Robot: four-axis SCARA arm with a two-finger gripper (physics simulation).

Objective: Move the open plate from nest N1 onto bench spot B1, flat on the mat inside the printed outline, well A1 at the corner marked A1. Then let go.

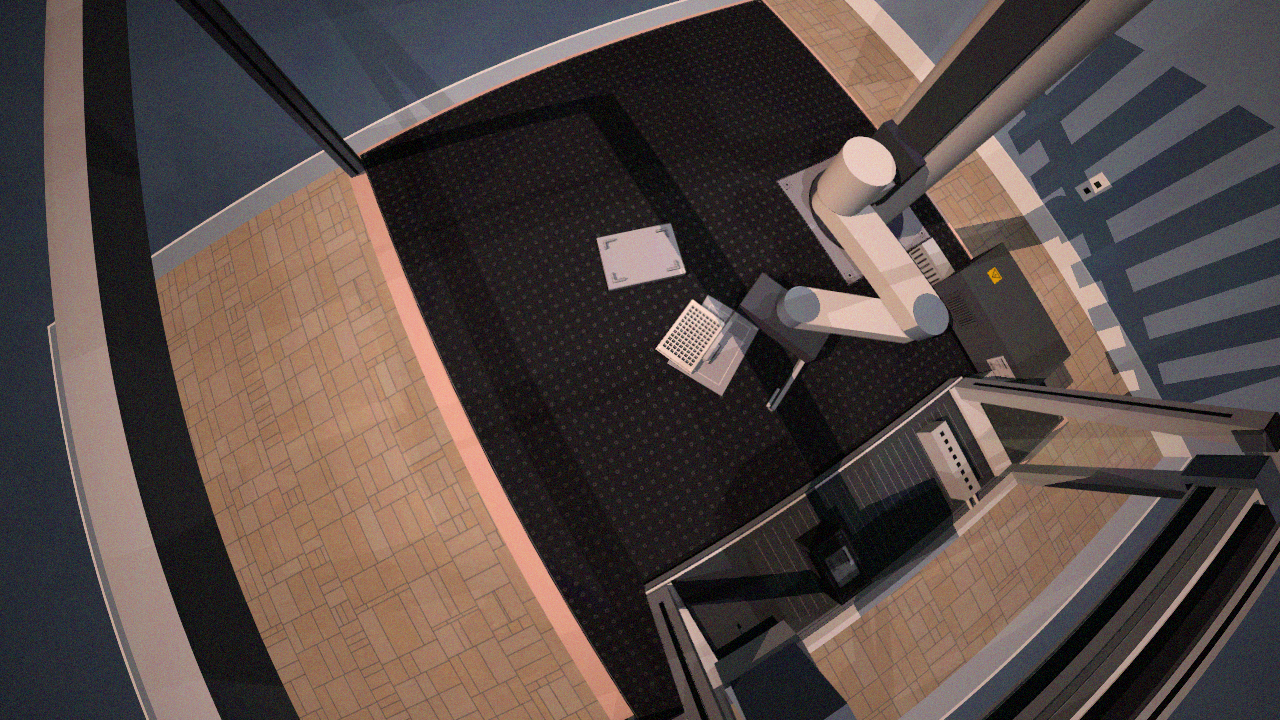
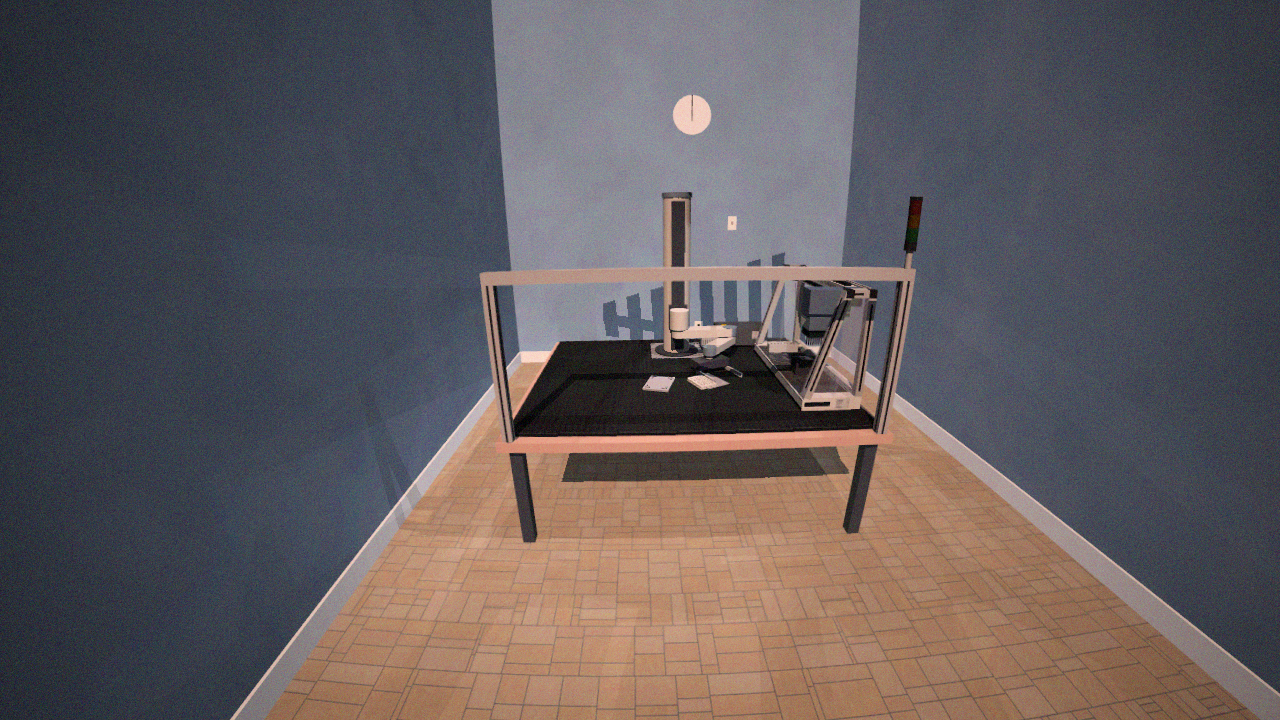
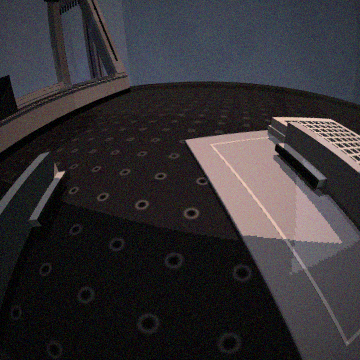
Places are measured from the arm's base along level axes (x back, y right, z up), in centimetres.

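Where they show: gripper, fingertip midpoint: (image 1: pixel 737 384) (image 2: pixel 727 378) (image 3: pixel 172 144); arm's base, link origin: (image 2: pixel 676 352).
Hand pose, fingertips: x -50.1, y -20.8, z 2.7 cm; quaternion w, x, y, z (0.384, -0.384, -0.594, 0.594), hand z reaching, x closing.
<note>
Things, the pixels of their top centre, and the offset from my fingertips. "*": a spot on its surface instead. Level surfaces: height alone.
- white open well plate, top centre: (image 3: pixel 352 146) (image 1: pixel 692 335) (image 2: pixel 701 380) dx -2.9, dy +13.0, dz +0.2 cm
- bench-spot mat, surface height: dz -1.2 cm
- nest, top centre: (image 1: pixel 640 253) (image 2: pixel 659 381) dx -3.3, dy +33.1, dz +0.4 cm
- dark grey box, surface spot: (image 1: pixel 1006 313) * dx +59.0, dy -17.4, dz +10.0 cm
The white open well plate (image 1: pixel 690 336) (image 2: pixel 704 382) (image 3: pixel 327 134) is at the bench-spot mat (image 1: pixel 731 368) (image 3: pixel 260 167). It covers one side of the mat and reaches past its far edge, shifted off the printed outline, part of which lies bare. Whether it is fully flat is hard to tell. The A1 mark cannot be read. The nest (image 1: pixel 640 257) (image 2: pixel 658 384), a pale plate with corner brackets, holds no plate. My gripper (image 1: pixel 750 366) (image 3: pixel 172 144) is open and low, one finger close beside the plate's near side, the other out over the dark table, with nothing between them.
A framed enclosure (image 1: pixel 955 381) (image 2: pixel 832 403) stands on the table on the gripper's other side. A dark grey box (image 1: pixel 1006 313) is by the arm's base plate (image 1: pixel 796 185). The arm's tall column (image 2: pixel 666 241) rises at the back. Rail posts (image 2: pixel 497 358) stand at the table's front corners.
</note>
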